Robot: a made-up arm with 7 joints.
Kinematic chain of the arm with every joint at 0, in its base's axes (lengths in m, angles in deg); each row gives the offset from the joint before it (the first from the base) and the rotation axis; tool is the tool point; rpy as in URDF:
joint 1: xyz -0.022 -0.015 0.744 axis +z
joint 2: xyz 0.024 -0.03 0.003 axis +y
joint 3: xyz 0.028 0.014 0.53 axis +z
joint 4: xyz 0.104 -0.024 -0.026 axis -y
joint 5: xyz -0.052 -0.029 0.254 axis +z
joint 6: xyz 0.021 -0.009 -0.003 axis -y
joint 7: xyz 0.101 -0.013 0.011 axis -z
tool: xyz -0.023 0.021 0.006 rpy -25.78 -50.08 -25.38
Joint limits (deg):
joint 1: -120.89..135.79
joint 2: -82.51..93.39
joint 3: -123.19..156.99
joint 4: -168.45..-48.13
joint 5: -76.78..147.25
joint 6: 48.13..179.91
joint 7: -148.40..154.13
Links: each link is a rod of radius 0.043 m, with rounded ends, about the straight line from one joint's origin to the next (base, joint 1, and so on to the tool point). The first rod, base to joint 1, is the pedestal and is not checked.
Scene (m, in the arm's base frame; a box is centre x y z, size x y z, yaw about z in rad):
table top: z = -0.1
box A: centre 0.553 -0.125 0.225 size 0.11 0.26 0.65 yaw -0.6
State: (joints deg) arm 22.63 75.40 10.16 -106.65 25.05 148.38 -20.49
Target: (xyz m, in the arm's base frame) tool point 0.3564 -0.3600 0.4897
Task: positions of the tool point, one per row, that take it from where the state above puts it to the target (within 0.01 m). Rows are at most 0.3 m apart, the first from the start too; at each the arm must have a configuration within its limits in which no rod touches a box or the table.
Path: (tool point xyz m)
1: 0.6968 0.1556 0.6253
2: 0.7602 0.0894 0.8386
3: 0.7391 0.0133 1.0717
4: 0.6293 -0.0572 1.2891
5: 0.6962 -0.1242 1.1495
6: 0.7161 -0.1996 1.0017
7: 0.6893 -0.2722 0.8585
8: 0.6218 -0.3319 0.7313
9: 0.5248 -0.3712 0.6292
10: 0.4125 -0.3867 0.5584
11: 0.3845 -0.3754 0.5220
12: 0.3564 -0.3600 0.4897

